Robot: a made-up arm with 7 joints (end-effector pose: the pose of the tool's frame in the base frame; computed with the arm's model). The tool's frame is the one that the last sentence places.
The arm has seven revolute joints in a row. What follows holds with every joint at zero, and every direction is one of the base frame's. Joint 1 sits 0.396 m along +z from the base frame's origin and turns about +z. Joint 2 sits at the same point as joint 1 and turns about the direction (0, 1, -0.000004). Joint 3 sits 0.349 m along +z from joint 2 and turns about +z. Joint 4 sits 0.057 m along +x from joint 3 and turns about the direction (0, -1, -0.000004). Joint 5 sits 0.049 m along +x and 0.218 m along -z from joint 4 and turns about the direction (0, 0.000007, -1). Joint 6 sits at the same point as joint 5 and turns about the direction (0, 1, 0.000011). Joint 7 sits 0.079 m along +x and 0.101 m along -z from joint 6 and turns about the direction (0, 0.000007, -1). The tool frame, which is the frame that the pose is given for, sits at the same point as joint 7; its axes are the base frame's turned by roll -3.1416, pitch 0 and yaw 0 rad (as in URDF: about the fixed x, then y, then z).
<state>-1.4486 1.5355 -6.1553 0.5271 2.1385 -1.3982 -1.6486</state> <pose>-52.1 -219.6 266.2 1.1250 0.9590 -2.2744</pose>
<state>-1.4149 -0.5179 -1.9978 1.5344 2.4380 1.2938 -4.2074</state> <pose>-413.2 257.6 725.3 0.5583 -0.0488 -1.2875</pose>
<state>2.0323 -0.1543 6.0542 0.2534 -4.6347 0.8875 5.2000</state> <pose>-68.9 174.7 455.2 -2.1290 0.0098 1.4341</pose>
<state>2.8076 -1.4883 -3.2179 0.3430 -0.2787 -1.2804 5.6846</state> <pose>253.7 -75.1 146.4 -3.0720 -0.2158 0.3538</pose>
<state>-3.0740 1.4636 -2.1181 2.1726 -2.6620 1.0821 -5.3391</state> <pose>-609.8 185.3 627.0 -1.0749 0.5147 2.1886</pose>
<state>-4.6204 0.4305 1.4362 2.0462 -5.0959 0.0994 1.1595</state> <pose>-330.8 302.0 865.4 -0.7397 1.0439 2.2003</pose>
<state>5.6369 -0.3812 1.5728 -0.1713 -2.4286 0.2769 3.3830</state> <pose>-20.9 30.5 398.2 2.8154 -0.4666 0.0737</pose>
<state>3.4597 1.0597 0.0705 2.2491 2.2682 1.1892 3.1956</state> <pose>-614.6 -273.2 482.0 0.9484 -0.6668 0.0784</pose>
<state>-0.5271 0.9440 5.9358 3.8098 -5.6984 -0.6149 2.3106</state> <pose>207.8 -108.1 849.1 0.1238 -0.2479 -1.0016</pose>
